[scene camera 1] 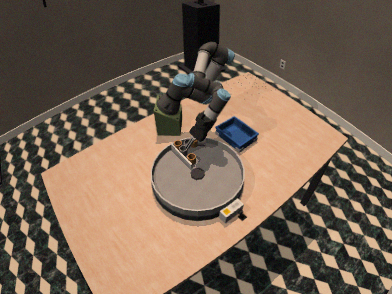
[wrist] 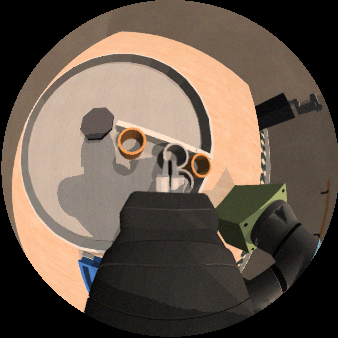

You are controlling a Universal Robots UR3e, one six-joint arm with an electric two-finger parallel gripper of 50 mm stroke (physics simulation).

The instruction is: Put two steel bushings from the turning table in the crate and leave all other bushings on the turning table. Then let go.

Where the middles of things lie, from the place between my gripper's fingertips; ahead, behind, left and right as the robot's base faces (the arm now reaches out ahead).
Labels:
My hand is 30 cm to the right of the blue crate (scene camera 1: 236, 133), 6 cm above it and 1 cm short of it.

